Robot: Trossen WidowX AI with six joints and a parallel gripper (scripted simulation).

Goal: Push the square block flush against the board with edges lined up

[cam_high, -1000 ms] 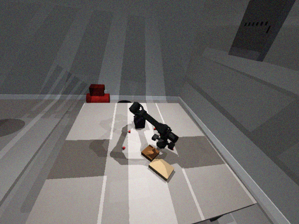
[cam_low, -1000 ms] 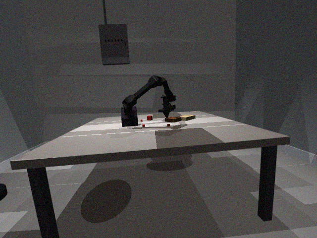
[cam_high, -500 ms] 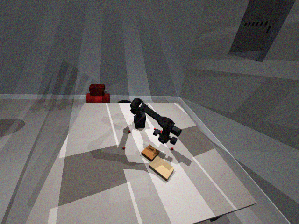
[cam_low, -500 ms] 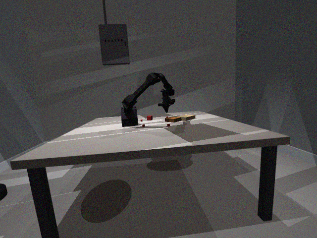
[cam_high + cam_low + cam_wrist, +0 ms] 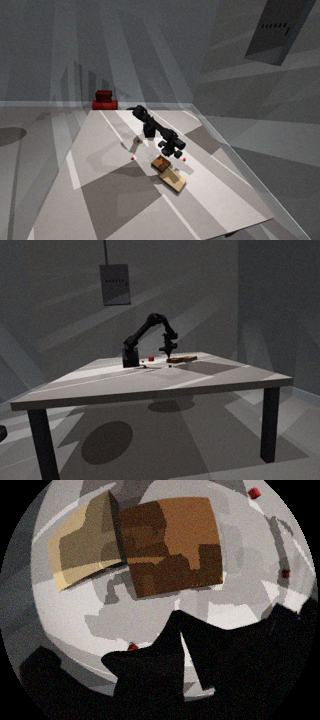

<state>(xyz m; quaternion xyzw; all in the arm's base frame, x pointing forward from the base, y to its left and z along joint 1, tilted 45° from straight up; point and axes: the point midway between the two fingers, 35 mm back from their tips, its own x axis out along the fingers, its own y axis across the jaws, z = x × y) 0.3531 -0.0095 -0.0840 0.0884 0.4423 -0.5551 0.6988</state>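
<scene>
Now: the square block 70 mm to the right of my gripper tip, 30 mm ahead of it and 20 mm below it. Round my gripper tip: board (170 mm ahead, 30 mm to the right, 20 mm below); then red cube (150 mm behind, 110 mm to the left, 20 mm below).
</scene>
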